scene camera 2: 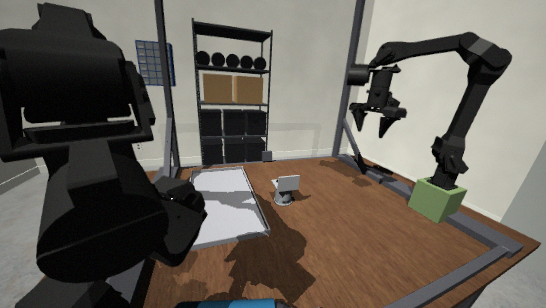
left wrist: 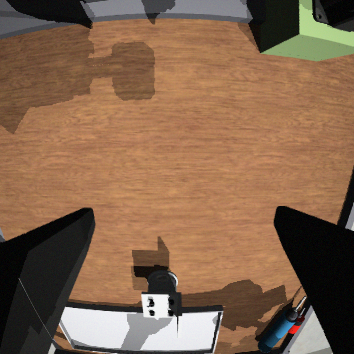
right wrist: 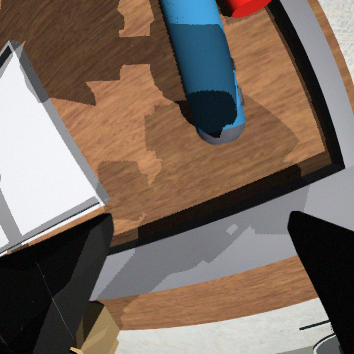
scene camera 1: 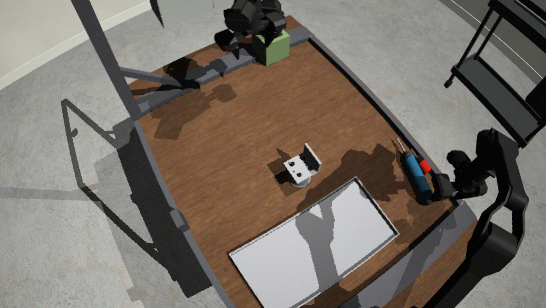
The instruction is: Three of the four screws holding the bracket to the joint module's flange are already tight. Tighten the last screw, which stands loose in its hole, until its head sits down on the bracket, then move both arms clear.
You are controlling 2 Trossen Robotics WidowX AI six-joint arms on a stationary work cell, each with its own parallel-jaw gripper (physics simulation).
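Seen in the pictures: left gripper, fingertip midpoint: (scene camera 2: 369,134) (left wrist: 185,216) (scene camera 1: 252,52); right gripper, fingertip midpoint: (scene camera 2: 151,269) (right wrist: 201,221) (scene camera 1: 443,199); left arm's base, link origin: (scene camera 2: 441,184).
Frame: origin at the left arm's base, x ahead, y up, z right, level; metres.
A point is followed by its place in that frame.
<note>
The white bracket (scene camera 1: 302,167) @(y -0.042, x 0.474, z 0.205 m) (scene camera 2: 289,183) @(y -0.021, x 0.471, z 0.172 m) (left wrist: 161,306) @(y -0.040, x 0.471, z 0.206 m) sits on the grey joint module (scene camera 1: 301,184) @(y -0.092, x 0.497, z 0.219 m) (scene camera 2: 283,198) @(y -0.080, x 0.483, z 0.181 m) (left wrist: 162,281) @(y -0.077, x 0.443, z 0.204 m), upright mid-table. Dark screw heads or holes show on its top; which screw is loose, and its height, cannot be told. A blue screwdriver (scene camera 1: 417,176) @(y -0.070, x 0.686, z -0.085 m) (scene camera 2: 230,304) @(y -0.067, x 0.689, z -0.091 m) (left wrist: 278,330) @(y -0.072, x 0.663, z -0.088 m) (right wrist: 202,60) @(y -0.066, x 0.719, z -0.088 m) lies at the table's side. My left gripper (scene camera 2: 371,133) @(y 0.127, x 0.178, z 0.176 m) (left wrist: 185,216) @(y 0.127, x 0.178, z 0.176 m) is open and empty, high near its base, away from the bracket. My right gripper (right wrist: 201,221) @(y 0.003, x 0.793, z -0.054 m) is open and empty, above the table corner by the screwdriver's handle end; its fingers are hidden in scene camera 2.
A white tray (scene camera 1: 370,210) @(y -0.103, x 0.673, z 0.097 m) (scene camera 2: 220,227) @(y -0.103, x 0.688, z 0.128 m) (left wrist: 200,330) @(y -0.103, x 0.667, z 0.116 m) (right wrist: 40,130) @(y -0.103, x 0.671, z 0.106 m) lies beside the module. A red-handled tool (scene camera 1: 424,165) @(y -0.074, x 0.674, z -0.138 m) (left wrist: 297,325) @(y -0.072, x 0.655, z -0.142 m) (right wrist: 245,6) @(y -0.084, x 0.695, z -0.137 m) lies beside the screwdriver, near the edge rail. A green block (scene camera 1: 276,50) @(y -0.047, x 0.050, z 0.007 m) (scene camera 2: 435,201) @(y -0.042, x 0.050, z -0.022 m) (left wrist: 320,46) @(y -0.029, x 0.050, z 0.001 m) stands under the left arm. Frame posts rise at the table's side.
</note>
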